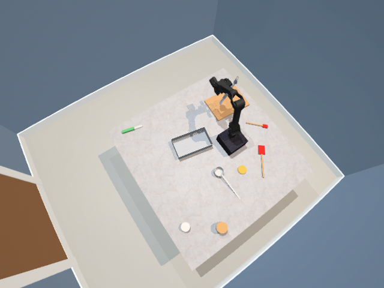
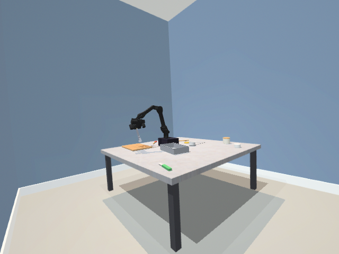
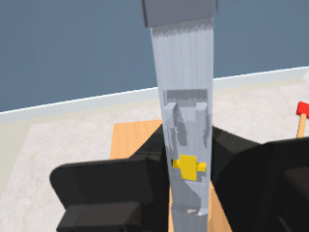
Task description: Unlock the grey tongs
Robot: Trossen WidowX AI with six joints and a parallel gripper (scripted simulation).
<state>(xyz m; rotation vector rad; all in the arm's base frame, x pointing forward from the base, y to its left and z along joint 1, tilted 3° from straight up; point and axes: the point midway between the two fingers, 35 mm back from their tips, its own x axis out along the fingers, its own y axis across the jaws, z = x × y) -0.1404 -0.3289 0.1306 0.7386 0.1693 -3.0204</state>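
Right now the yellow lock tab is 30 mm ahead of my gripper tip and 10 mm above it. Also, from my gripper tip: yellow disc: 220 mm ahead, 610 mm to the left, 220 mm below; wooden board: 10 mm ahead, 220 mm below; grey roasting tin: 490 mm ahead, 220 mm to the left, 200 mm below.
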